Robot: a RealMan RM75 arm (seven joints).
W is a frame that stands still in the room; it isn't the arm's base.
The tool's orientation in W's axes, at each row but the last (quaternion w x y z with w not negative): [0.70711 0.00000 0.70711 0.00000]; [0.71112 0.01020 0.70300 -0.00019]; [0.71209 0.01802 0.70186 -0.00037]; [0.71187 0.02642 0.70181 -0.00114]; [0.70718 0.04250 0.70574 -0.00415]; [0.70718 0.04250 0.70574 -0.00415]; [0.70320 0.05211 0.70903 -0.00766]
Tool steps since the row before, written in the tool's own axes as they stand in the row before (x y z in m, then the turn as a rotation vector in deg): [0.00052 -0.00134 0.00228 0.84 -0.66 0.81]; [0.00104 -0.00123 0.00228 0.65 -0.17 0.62]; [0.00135 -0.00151 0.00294 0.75 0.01 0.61]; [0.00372 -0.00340 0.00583 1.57 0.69 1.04]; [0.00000 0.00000 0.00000 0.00 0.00 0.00]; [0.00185 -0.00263 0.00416 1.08 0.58 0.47]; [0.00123 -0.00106 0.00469 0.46 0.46 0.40]
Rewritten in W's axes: [0.00228 -0.00134 -0.00052 0.81 -0.66 -0.84]; [0.00227 -0.00125 -0.00103 0.62 -0.17 -0.65]; [0.00292 -0.00155 -0.00135 0.62 0.01 -0.74]; [0.00575 -0.00349 -0.00376 1.09 0.70 -1.53]; [0.00000 0.00000 0.00000 0.00 0.00 0.00]; [0.00398 -0.00279 -0.00199 0.51 0.61 -1.05]; [0.00458 -0.00137 -0.00134 0.43 0.45 -0.43]
